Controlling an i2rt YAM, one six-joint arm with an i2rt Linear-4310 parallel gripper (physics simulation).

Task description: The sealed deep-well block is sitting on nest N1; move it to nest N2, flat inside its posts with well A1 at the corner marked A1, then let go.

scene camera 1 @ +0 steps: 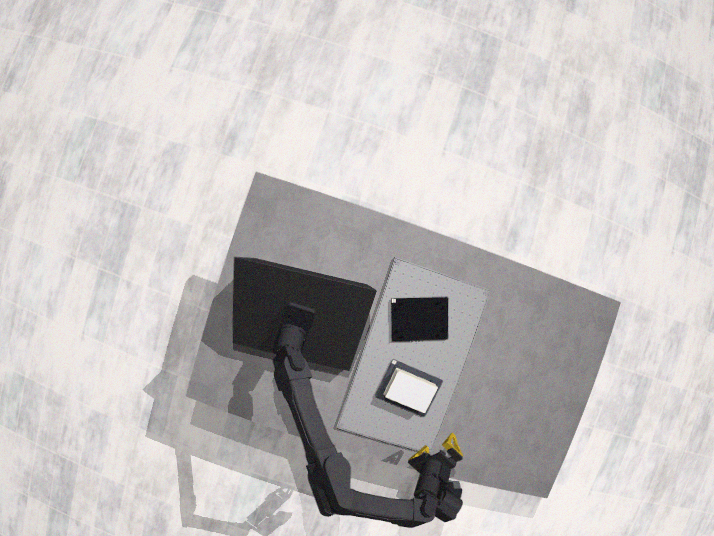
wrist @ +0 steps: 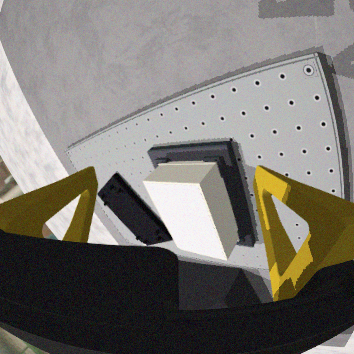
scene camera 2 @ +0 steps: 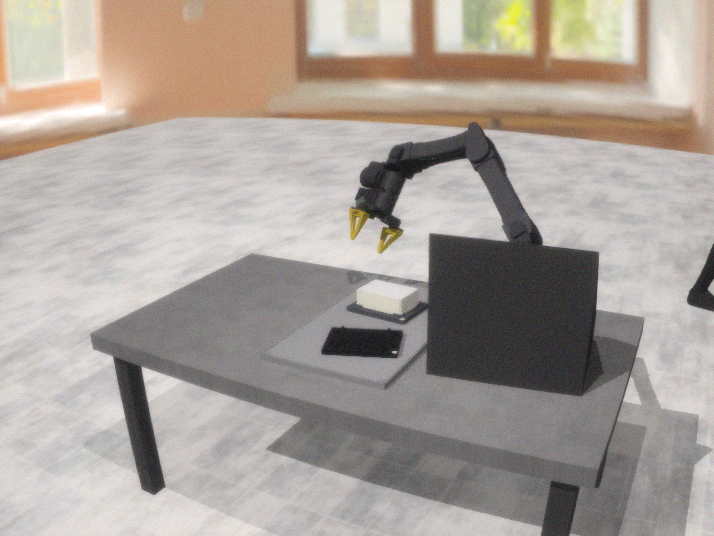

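Where they show: gripper, fingertip midpoint: [scene camera 1: 440, 440] [wrist: 174, 174] [scene camera 2: 365, 246]; arm's base at its link origin: [scene camera 1: 293, 329] [scene camera 2: 524, 286].
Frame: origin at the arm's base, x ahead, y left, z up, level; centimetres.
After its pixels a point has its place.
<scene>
The sealed block [scene camera 1: 411, 391] {x 36.0, y -8.3, z -9.4 cm} [scene camera 2: 386, 296] {x 34.4, y -4.2, z -9.4 cm} [wrist: 192, 215] {x 37.5, y -10.3, z -9.4 cm}, white on top with cream sides, sits on dark nest N1 [scene camera 1: 418, 372] {x 37.0, y -3.2, z -13.5 cm} [wrist: 239, 195] {x 36.9, y -14.5, z -13.6 cm}. Which corner of the block is A1 cannot be told. The black nest N2 [scene camera 1: 419, 319] {x 32.3, y 11.5, z -13.6 cm} [scene camera 2: 362, 342] {x 32.0, y 12.9, z -13.5 cm} [wrist: 132, 210] {x 33.9, y 9.4, z -13.5 cm} holds nothing; a white corner mark [scene camera 1: 393, 300] {x 23.5, y 14.3, z -13.5 cm} [scene camera 2: 395, 351] {x 23.5, y 14.1, z -13.4 cm} shows on it. My gripper [scene camera 1: 438, 441] {x 47.0, y -18.3, z -2.8 cm} [scene camera 2: 366, 245] {x 47.0, y -18.3, z -2.8 cm} [wrist: 174, 174] {x 47.0, y -18.3, z -2.8 cm} is open and empty, its yellow fingers wide apart. It hangs above and beyond the board's N1 end, apart from the block. In the wrist view the block appears between and below the fingertips.
Both nests stand on a light grey perforated board [scene camera 1: 369, 398] {x 26.1, y -14.9, z -14.7 cm} [scene camera 2: 305, 346] {x 43.4, y 18.0, z -14.7 cm} [wrist: 280, 115] {x 45.0, y -21.7, z -14.7 cm} on the grey table [scene camera 1: 519, 375] {x 68.8, y 3.8, z -16.0 cm} [scene camera 2: 190, 323] {x 77.4, y 18.0, z -16.0 cm}. A large upright black panel [scene camera 1: 259, 305] {x -9.5, y 3.8, z 4.3 cm} [scene camera 2: 513, 311] {x -1.7, y 14.9, z 0.4 cm} stands beside the board, near the arm's base. A dark foot shows at the second scene view's right edge.
</scene>
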